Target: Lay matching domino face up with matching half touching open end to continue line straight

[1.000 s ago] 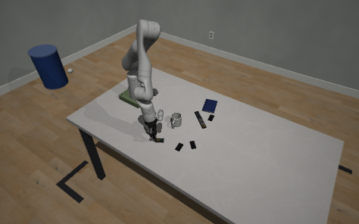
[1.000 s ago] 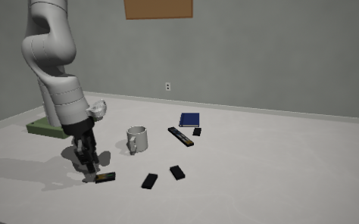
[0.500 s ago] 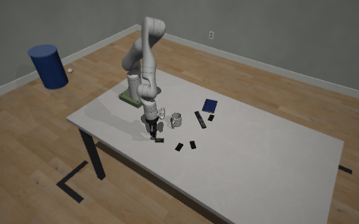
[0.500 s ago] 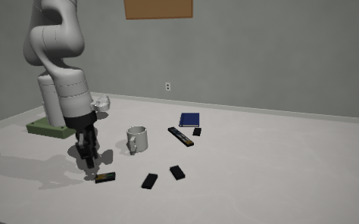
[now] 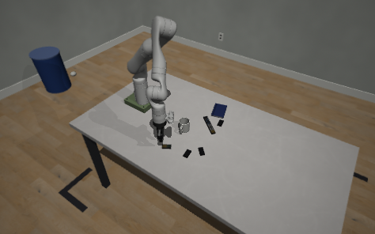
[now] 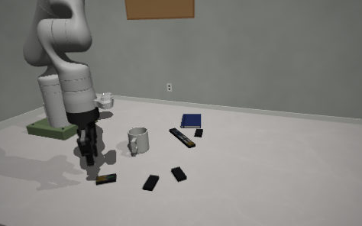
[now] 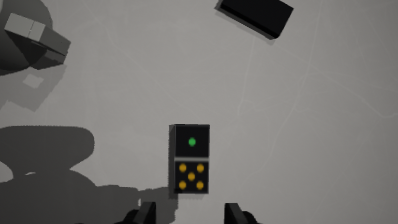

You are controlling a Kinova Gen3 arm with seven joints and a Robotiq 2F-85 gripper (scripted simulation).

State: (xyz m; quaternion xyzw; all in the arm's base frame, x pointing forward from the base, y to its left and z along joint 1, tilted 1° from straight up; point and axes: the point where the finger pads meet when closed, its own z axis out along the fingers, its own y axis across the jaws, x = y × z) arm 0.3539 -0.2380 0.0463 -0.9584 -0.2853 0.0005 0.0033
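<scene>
My hand is 20 mm short of the domino, 10 mm to the right of it and 80 mm above it. Also, from my hand: blue book 130 mm ahead, 480 mm to the left, 80 mm below; white mug 20 mm ahead, 200 mm to the left, 60 mm below.
</scene>
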